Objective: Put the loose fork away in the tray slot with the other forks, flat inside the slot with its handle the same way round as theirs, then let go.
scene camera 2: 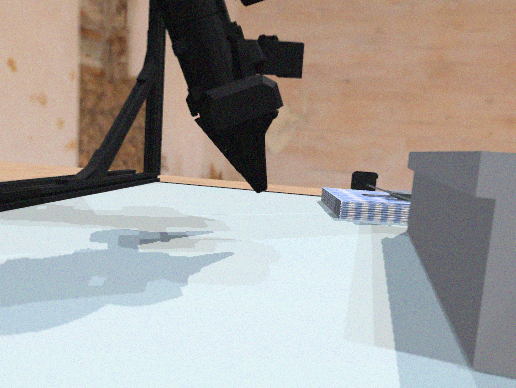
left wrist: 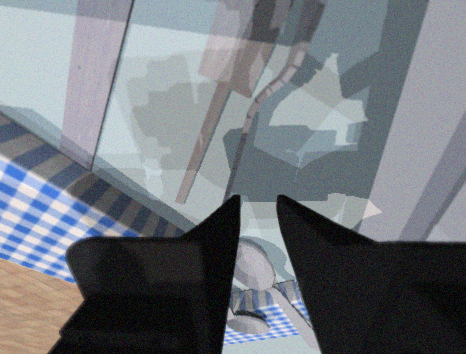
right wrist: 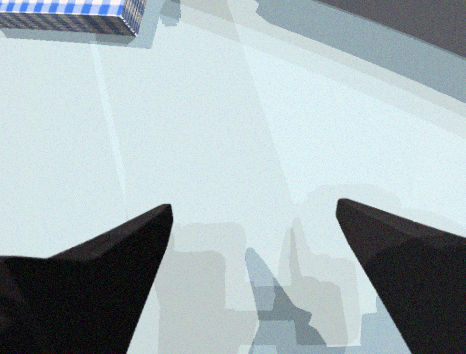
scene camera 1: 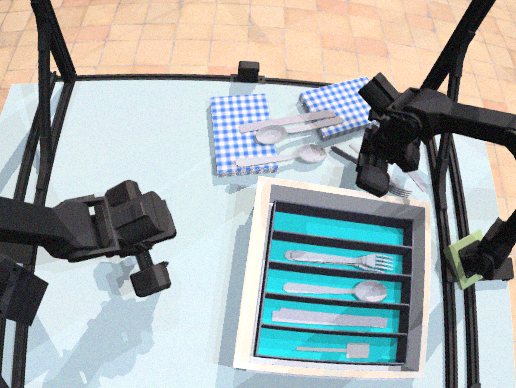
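Observation:
The loose fork (scene camera 1: 400, 191) (left wrist: 287, 75) lies on the table above the tray, tines to the lower right, its dark handle to the upper left; my left gripper partly covers it. My left gripper (scene camera 1: 390, 170) (left wrist: 258, 201) hangs over it, narrowly open and empty; in its wrist view the handle end shows beside the left-hand fingertip. The tray (scene camera 1: 250, 280) (scene camera 2: 445, 225) has the other forks (scene camera 1: 325, 259) in its second slot from the top, handles left, tines right. My right gripper (scene camera 2: 262, 189) (right wrist: 254, 209) is wide open and empty, left of the tray.
A knife (scene camera 1: 417, 180) (left wrist: 95, 75) and a spatula (left wrist: 205, 135) lie near the loose fork. Two checked napkins (scene camera 1: 227, 120) (scene camera 1: 340, 95) lie behind the tray, with spoons (scene camera 1: 272, 134) (scene camera 1: 311, 153) on or beside them. The tray's raised walls and black dividers border its slots.

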